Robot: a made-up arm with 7 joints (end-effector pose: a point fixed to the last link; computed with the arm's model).
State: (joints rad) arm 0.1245 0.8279 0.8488 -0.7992 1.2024 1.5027 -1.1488
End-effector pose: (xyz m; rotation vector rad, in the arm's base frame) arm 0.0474 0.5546 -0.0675 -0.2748 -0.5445 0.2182
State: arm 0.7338 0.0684 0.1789 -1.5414 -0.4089 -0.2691 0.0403
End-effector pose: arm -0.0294 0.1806 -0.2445 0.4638 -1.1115 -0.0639
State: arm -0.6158 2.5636 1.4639 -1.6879 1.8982 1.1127 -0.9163
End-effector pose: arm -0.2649 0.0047 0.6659 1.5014 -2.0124 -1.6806
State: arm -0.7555 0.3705 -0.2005 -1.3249 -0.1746 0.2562 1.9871
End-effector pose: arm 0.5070 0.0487 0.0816 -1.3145 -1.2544 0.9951
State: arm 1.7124 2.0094 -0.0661 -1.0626 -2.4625 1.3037 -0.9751
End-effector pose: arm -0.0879 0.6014 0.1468 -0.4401 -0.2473 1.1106
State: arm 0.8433 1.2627 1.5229 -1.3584 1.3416 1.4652 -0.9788
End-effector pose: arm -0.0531 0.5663 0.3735 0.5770 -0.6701 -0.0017
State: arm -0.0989 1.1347 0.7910 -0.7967 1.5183 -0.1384 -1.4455
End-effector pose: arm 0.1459 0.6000 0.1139 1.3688 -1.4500 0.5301
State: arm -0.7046 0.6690 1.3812 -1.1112 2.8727 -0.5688 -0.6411
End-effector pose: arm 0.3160 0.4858 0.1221 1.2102 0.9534 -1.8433
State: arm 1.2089 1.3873 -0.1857 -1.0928 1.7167 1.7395 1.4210
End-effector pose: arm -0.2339 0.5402 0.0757 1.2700 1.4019 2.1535
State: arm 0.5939 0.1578 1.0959 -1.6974 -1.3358 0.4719 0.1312
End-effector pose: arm -0.0883 0.3605 -0.0432 1.8130 0.0410 -0.0076
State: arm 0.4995 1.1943 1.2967 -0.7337 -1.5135 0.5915 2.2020
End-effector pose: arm -0.0881 0.5919 0.2072 1.8873 -1.7078 1.2134
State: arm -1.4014 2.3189 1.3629 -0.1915 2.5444 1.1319 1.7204
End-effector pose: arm -0.2340 0.4987 0.4838 -2.6352 0.0114 -0.8424
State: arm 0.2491 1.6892 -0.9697 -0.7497 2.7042 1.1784 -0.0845
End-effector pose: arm -0.0425 0.6315 0.1013 -0.0151 0.1406 1.3990
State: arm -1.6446 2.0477 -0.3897 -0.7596 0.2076 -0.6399 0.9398
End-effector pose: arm -0.0539 0.5300 0.6086 0.7585 -2.9979 -0.2012
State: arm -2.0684 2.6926 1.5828 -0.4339 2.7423 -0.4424 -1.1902
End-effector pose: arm -0.4565 0.4624 0.1615 1.0966 0.7872 -0.2230
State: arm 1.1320 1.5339 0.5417 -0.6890 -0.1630 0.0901 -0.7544
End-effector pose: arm -0.0500 0.6269 0.2378 1.3392 0.7321 -1.2357
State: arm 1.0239 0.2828 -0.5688 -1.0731 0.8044 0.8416 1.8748
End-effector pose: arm -0.3511 0.0227 -0.2320 0.7672 1.0651 2.2320
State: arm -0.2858 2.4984 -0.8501 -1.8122 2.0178 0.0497 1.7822
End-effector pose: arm 0.1761 0.4686 0.3610 -0.5351 -1.0773 1.7799
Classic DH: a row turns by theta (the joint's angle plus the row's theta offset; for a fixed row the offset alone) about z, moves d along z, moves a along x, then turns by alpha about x. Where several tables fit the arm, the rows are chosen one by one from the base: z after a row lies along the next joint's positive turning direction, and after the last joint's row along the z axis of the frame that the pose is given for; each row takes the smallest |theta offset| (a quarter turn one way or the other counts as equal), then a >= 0, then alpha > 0; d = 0 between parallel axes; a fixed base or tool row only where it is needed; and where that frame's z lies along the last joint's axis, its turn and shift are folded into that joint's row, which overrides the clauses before.
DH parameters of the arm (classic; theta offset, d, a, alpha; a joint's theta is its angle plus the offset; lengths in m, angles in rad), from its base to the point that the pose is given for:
base (fixed): 0 0.2091 -0.02 -1.2217
joint 1: -1.5708 0.0447 0.006 -1.5708
joint 2: 1.2217 0 0.02 1.5708
joint 3: 1.5708 -0.32 0.06 -1.5708
joint 4: 0 -0.01 -0.06 1.5708
joint 5: 0 -0.27 0.01 -1.5708
joint 6: 0 0.03 -0.02 1.5708
joint 7: -0.7191 0.2376 -0.0057 0.0908
tool (fixed): 0.8775 -0.2386 0 0

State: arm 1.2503 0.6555 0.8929 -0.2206 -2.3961 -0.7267 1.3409
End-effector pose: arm -0.5257 0.3460 0.0538 0.1145 0.9799 0.2313
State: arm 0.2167 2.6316 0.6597 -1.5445 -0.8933 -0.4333 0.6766
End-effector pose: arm 0.3087 0.0482 0.5849 1.6645 -0.8013 -2.4726
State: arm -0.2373 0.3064 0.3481 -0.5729 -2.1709 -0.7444 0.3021
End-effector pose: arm 0.3058 0.2008 -0.2458 0.1788 -0.6771 -1.6429
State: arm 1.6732 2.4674 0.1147 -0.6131 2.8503 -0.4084 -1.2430
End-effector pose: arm 0.2439 0.5909 0.2319 1.5441 -0.6247 -0.4929
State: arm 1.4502 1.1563 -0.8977 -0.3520 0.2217 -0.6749 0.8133
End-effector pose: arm -0.4722 0.4685 0.2356 0.3845 0.6889 0.1334
